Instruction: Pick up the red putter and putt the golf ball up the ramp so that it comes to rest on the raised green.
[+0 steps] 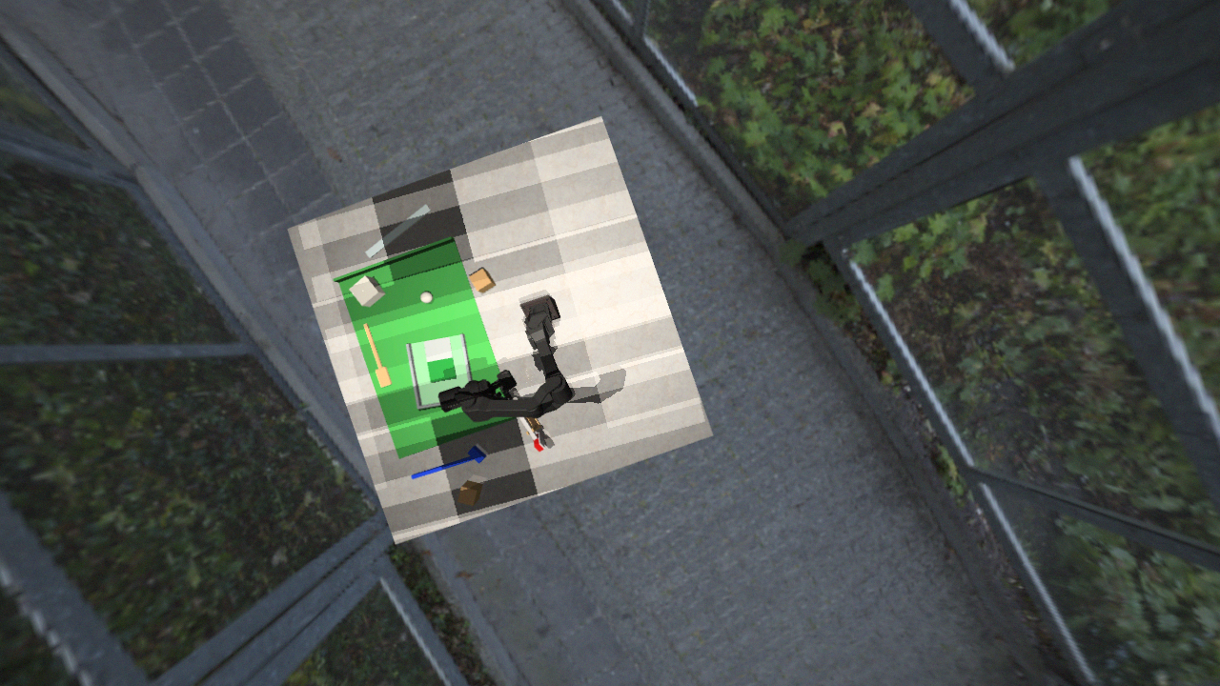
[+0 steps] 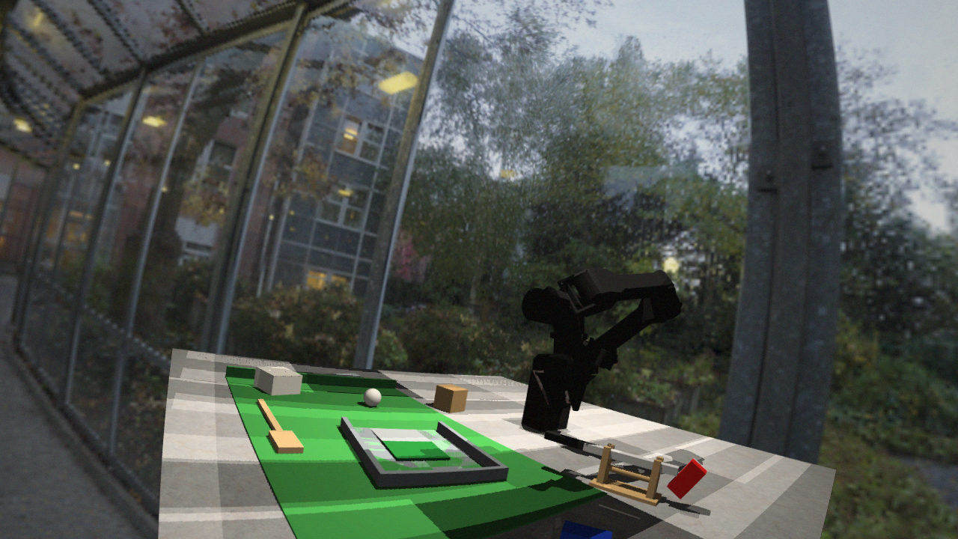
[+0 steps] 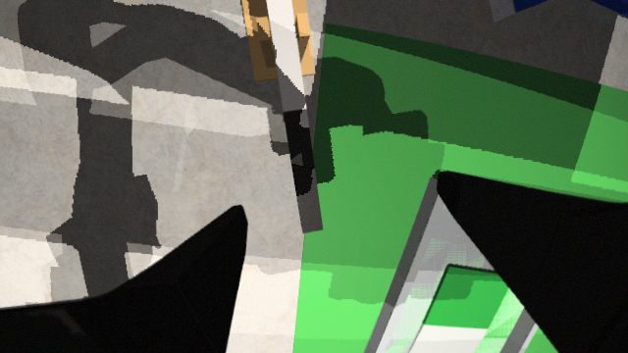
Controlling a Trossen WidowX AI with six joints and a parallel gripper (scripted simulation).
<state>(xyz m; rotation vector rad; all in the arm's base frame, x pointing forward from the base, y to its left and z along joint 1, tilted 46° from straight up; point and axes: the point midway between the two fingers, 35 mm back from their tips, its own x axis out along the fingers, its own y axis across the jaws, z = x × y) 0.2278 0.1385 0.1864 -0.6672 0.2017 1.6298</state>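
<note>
Now: gripper tip 50 mm past the red putter, 110 mm to the right of it and 60 mm above it. From my gripper tip the other things lie so: blue putter 290 mm ahead, 210 mm to the left, 100 mm below; then white bar 240 mm ahead, 700 mm to the right, 110 mm below; then golf ball 190 mm ahead, 420 mm to the right, 90 mm below.
</note>
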